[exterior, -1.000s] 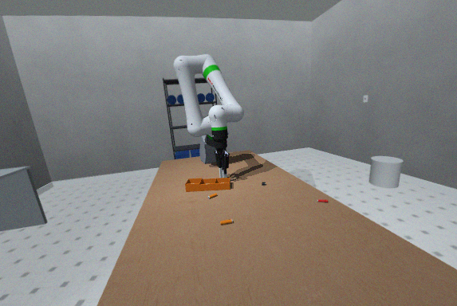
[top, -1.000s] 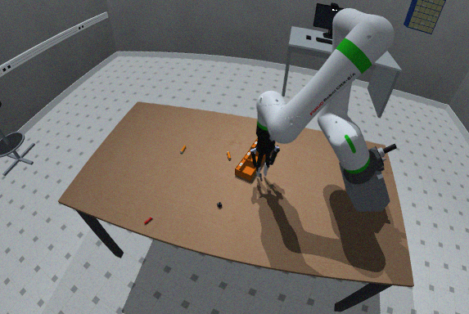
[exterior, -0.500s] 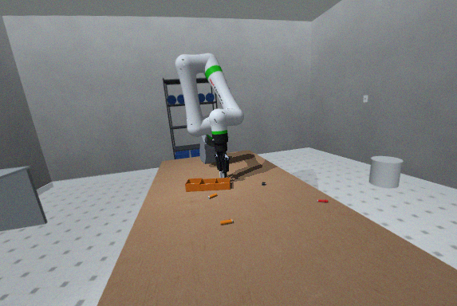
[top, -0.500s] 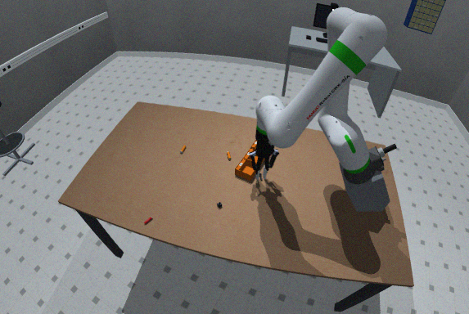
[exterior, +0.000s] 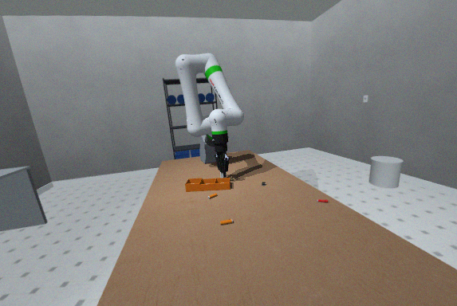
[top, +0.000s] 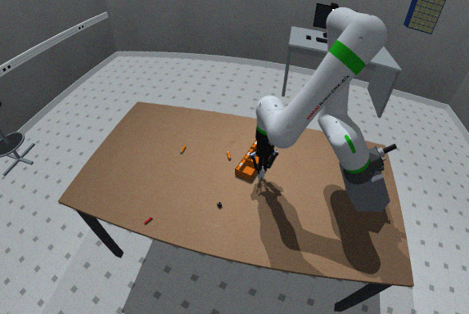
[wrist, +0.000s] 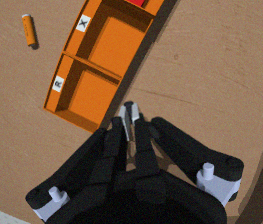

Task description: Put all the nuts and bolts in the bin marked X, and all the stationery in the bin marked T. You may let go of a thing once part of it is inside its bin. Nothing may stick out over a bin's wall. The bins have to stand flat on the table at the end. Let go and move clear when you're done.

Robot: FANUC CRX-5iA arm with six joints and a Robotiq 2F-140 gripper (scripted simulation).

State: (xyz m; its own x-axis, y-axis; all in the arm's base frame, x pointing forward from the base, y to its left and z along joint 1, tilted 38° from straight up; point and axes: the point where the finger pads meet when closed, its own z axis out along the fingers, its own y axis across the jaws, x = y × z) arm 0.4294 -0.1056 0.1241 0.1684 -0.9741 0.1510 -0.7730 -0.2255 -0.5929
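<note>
Right now the orange bin tray is 3 cm ahead of my hand, 11 cm to the right of it and 1 cm below it. From my hand the other things lie so: red stick (49 cm ahead, 28 cm to the left, 3 cm below); white eraser (2 cm behind, 19 cm to the right, 2 cm below).
</note>
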